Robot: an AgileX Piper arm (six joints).
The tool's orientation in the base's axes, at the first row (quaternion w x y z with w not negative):
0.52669 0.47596 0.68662 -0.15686
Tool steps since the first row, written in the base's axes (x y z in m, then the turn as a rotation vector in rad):
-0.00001 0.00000 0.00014 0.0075 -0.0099 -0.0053
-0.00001 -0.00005 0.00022 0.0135 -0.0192 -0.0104
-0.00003 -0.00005 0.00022 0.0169 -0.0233 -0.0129
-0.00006 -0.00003 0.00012 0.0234 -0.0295 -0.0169
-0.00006 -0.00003 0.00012 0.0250 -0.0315 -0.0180
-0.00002 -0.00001 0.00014 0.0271 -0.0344 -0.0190
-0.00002 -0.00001 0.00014 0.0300 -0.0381 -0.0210
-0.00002 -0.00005 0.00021 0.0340 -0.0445 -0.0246
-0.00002 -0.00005 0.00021 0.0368 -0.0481 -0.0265
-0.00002 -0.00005 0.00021 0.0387 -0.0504 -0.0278
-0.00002 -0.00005 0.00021 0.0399 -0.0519 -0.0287
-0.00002 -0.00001 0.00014 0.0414 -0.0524 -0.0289
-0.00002 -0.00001 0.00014 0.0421 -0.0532 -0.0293
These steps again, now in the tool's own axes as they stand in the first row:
-0.00012 0.00003 -0.00006 -0.0002 -0.0003 0.0135
-0.00022 0.00003 -0.00006 -0.0002 -0.0015 0.0256
-0.00022 0.00001 -0.00007 0.0000 -0.0014 0.0315
-0.00012 -0.00003 -0.00006 0.0005 -0.0004 0.0413
-0.00012 -0.00003 -0.00006 0.0005 -0.0004 0.0441
-0.00013 0.00002 -0.00006 0.0000 -0.0004 0.0477
-0.00013 0.00002 -0.00006 0.0000 -0.0004 0.0528
-0.00021 0.00002 -0.00006 0.0000 -0.0013 0.0612
-0.00021 0.00002 -0.00006 -0.0001 -0.0014 0.0661
-0.00021 0.00002 -0.00006 -0.0001 -0.0013 0.0693
-0.00021 0.00002 -0.00006 0.0000 -0.0014 0.0715
-0.00013 0.00002 -0.00006 0.0000 -0.0004 0.0728
-0.00013 0.00002 -0.00006 -0.0001 -0.0004 0.0739

